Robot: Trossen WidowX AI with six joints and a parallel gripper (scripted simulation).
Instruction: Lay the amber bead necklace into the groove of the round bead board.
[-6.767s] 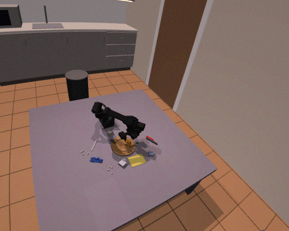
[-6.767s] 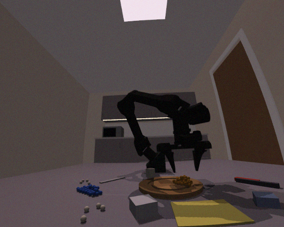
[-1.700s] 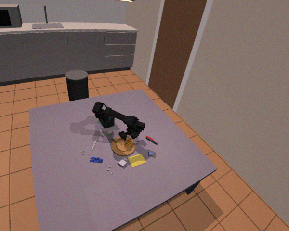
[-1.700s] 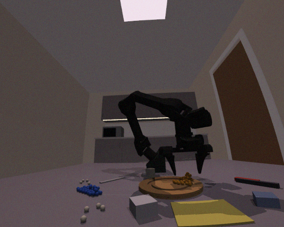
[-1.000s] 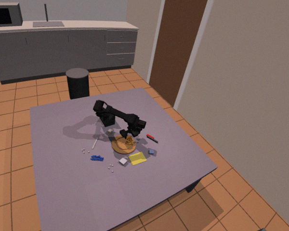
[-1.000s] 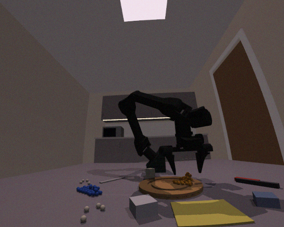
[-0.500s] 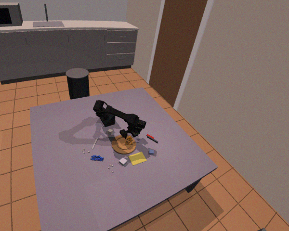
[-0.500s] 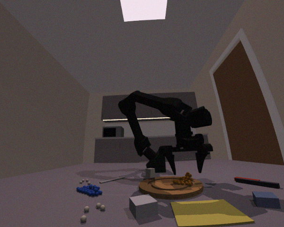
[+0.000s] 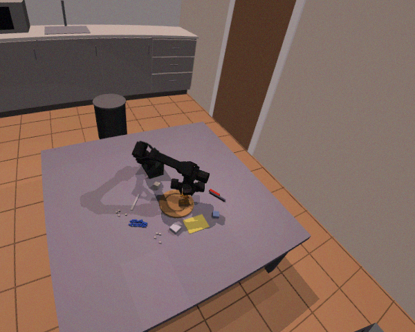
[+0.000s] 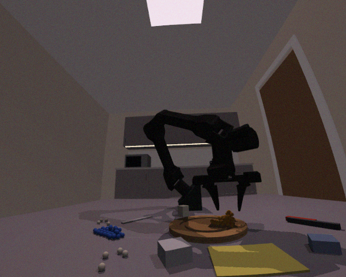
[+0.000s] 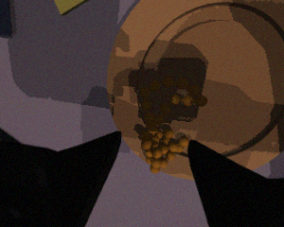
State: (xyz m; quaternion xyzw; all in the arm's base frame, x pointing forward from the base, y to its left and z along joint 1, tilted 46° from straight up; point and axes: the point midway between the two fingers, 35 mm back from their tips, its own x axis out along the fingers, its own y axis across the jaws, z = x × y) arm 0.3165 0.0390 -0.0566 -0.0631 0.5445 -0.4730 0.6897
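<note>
My gripper tip is now 60 mm to the left of the round wooden bead board and 30 mm above it. The rest, counted from my gripper tip: blue block (180 mm ahead, 90 mm to the left, 30 mm below); red-and-black tool (60 mm ahead, 180 mm to the left, 30 mm below); yellow pad (170 mm ahead, 40 mm to the right, 40 mm below).
</note>
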